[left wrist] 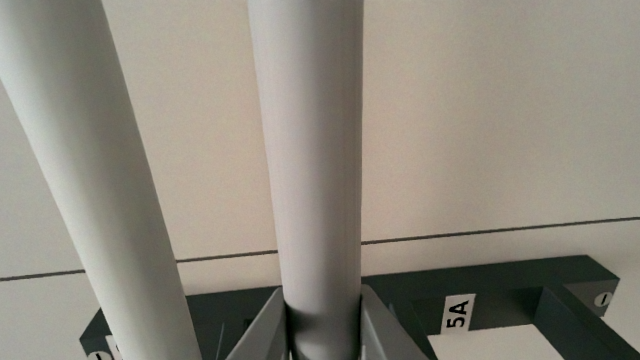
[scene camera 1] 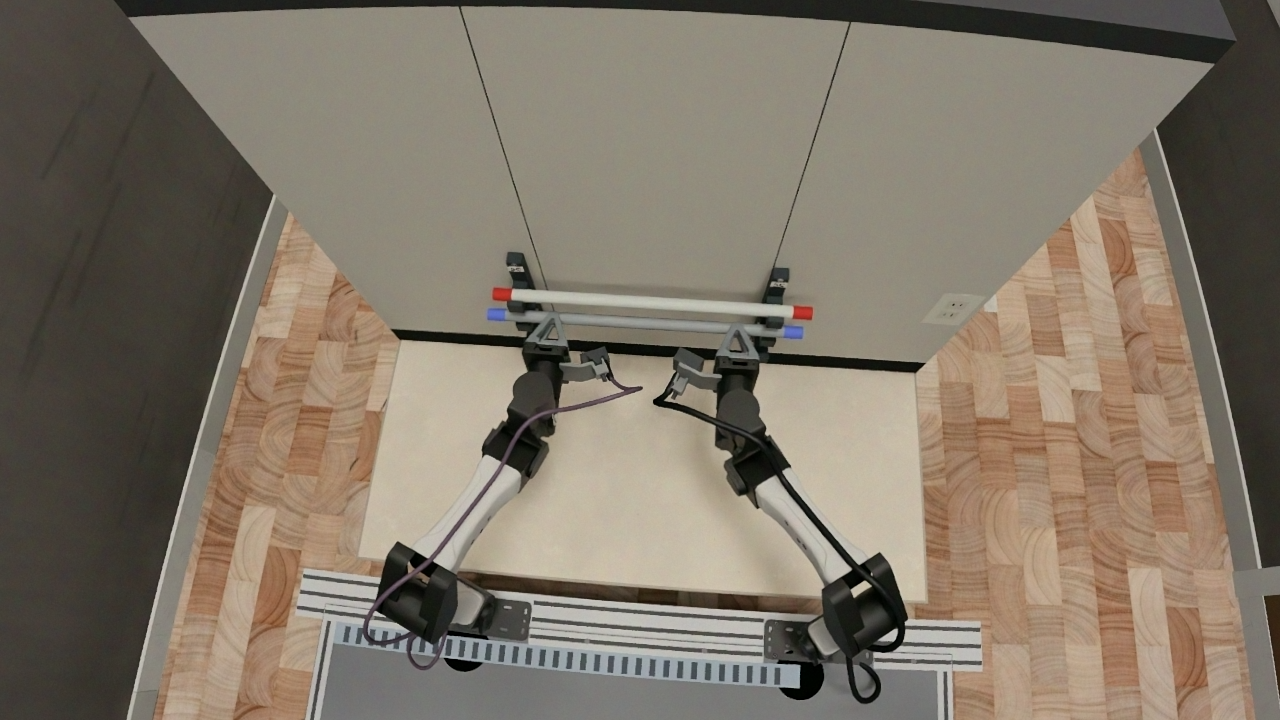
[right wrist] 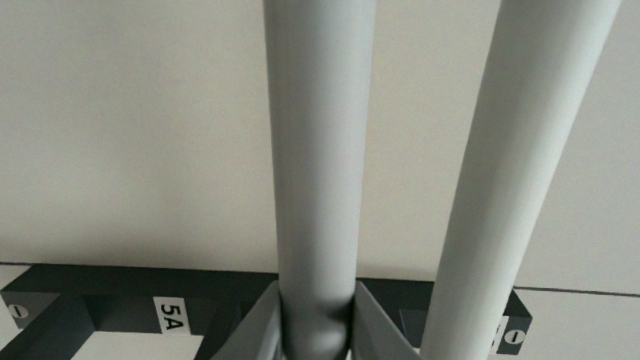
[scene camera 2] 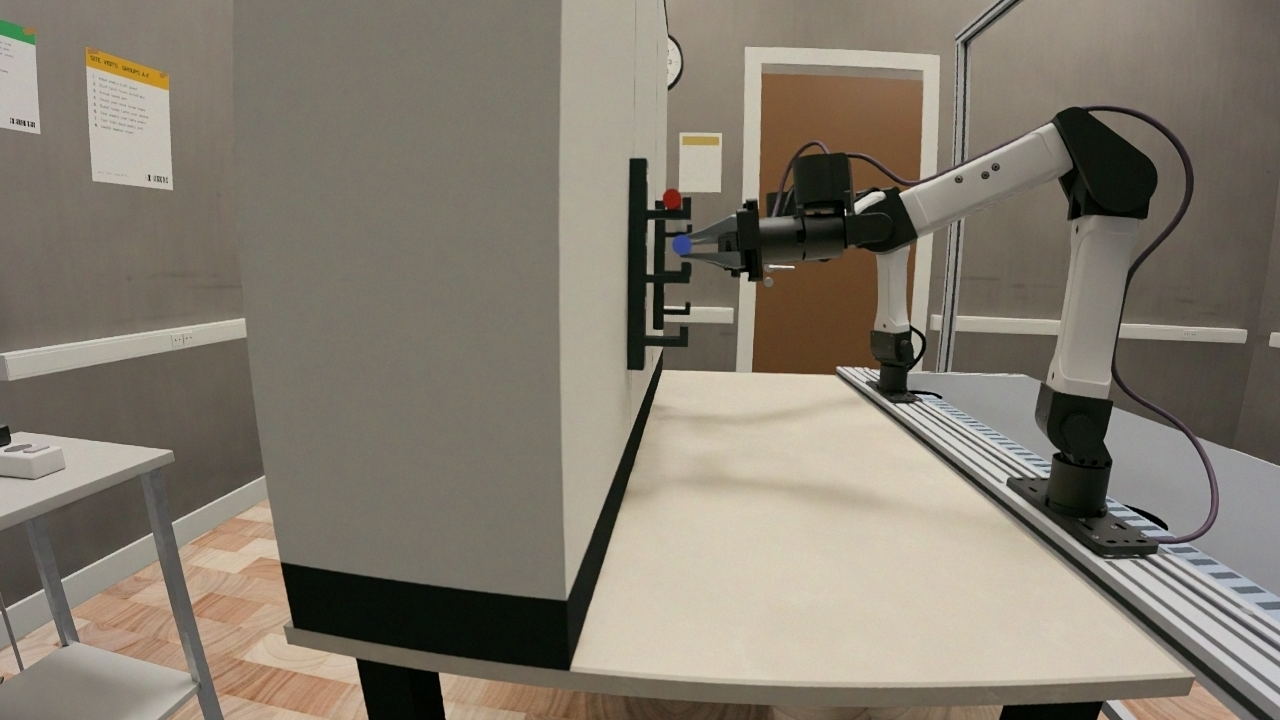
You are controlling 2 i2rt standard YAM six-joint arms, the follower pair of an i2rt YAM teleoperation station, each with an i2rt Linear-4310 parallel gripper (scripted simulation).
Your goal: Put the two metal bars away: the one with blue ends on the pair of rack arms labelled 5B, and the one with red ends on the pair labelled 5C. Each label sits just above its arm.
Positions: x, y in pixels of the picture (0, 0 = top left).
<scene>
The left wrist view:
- my left gripper: 323, 302
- blue-ended bar: 309, 68
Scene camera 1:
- my left gripper: 554, 314
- my right gripper: 736, 325
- blue-ended bar: 714, 327
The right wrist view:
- my right gripper: 316, 296
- blue-ended bar: 318, 66
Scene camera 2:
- my left gripper: 679, 247
</scene>
